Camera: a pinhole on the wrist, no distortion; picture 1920 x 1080 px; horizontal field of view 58.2 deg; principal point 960.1 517.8 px. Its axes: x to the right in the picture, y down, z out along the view. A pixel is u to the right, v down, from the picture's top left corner.
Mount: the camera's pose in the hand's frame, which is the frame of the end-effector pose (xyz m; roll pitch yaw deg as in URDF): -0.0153 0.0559 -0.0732 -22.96 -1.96 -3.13
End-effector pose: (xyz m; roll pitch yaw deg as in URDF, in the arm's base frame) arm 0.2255 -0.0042 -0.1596 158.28 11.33 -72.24
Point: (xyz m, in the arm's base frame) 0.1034 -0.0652 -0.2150
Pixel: 1447 355
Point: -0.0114 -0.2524 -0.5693
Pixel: 1858 153
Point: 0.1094 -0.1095 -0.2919
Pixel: 1799 108
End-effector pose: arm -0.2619 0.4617 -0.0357 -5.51 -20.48 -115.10
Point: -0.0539 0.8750 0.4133
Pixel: outside the picture
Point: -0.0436 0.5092 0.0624
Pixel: 448 549
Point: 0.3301 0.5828 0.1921
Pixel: 219 1019
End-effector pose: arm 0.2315 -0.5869 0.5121 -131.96 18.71 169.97
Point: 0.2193 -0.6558 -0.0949
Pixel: 1568 846
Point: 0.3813 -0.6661 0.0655
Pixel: 981 775
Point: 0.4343 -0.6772 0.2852
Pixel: 369 435
